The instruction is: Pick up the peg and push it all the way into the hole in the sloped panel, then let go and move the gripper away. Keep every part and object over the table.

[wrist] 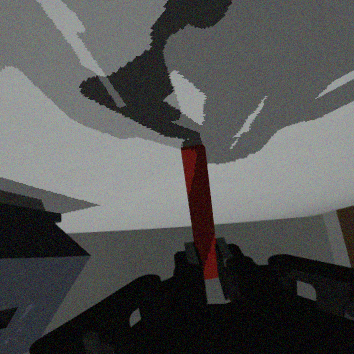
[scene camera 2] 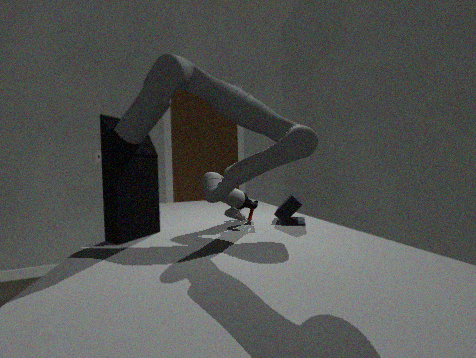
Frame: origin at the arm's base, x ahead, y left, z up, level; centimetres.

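Seen in the pictures: gripper, between the fingertips: (wrist: 205, 254) (scene camera 2: 253, 207); arm's base, origin of its link: (scene camera 2: 129, 133).
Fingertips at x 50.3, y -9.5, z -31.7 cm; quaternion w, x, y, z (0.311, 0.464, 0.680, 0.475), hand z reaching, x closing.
Note:
Pixels of each thing's top centre, then the offset from my fingertips to it. Level surfaces: height alone.
- red peg, centre of its top: (wrist: 212, 281) (scene camera 2: 251, 204) dx -2.0, dy -0.8, dz +1.5 cm
- sloped panel, centre of its top: (scene camera 2: 289, 193) dx +8.1, dy -15.3, dz +6.6 cm
- white table, height of its surface: dz -5.7 cm
My gripper (scene camera 2: 254, 205) (wrist: 205, 254) is shut on the red peg (scene camera 2: 251, 215) (wrist: 200, 200) near its upper end. The peg hangs down from the fingers, slightly tilted in the scene view. Its far end meets its dark shadow in the wrist view, so it is at or very near the table top. The sloped panel (scene camera 2: 289, 207) (wrist: 47, 287) is a dark tilted block on a flat base, a short way to the right of the peg in the scene view and at the lower left in the wrist view. A dark opening shows at the left edge there; whether it is the hole is unclear.
The white table (scene camera 2: 400, 285) (wrist: 135, 185) carries large arm shadows. A tall black pedestal (scene camera 2: 131, 195) stands at the left, under the arm's base. The grey arm (scene camera 2: 230, 100) arches over the table. A brown door (scene camera 2: 205, 150) is in the wall behind.

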